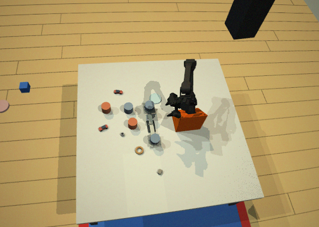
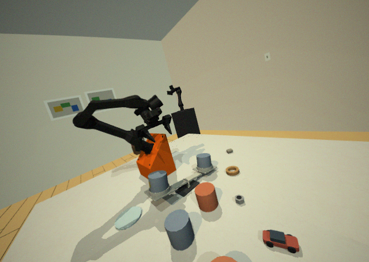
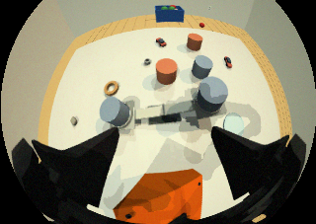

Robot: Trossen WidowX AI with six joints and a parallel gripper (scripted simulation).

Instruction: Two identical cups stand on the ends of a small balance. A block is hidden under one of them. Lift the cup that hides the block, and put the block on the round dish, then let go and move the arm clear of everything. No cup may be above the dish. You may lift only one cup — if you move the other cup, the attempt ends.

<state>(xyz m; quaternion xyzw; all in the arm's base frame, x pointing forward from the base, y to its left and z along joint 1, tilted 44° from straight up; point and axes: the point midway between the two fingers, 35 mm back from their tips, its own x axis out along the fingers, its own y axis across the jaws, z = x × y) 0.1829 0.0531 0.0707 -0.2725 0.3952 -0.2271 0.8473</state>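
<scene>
Now: gripper tip 190 mm above the grey block, 120 mm to the right of it and 100 mm short of it. The rest, counted from my gripper tip: balance: 190 mm below, 90 mm ahead, 10 mm to the right; pale blue round dish: 250 mm to the right, 230 mm below, 10 mm behind; nut: 320 mm ahead, 220 mm below, 10 mm to the left.
</scene>
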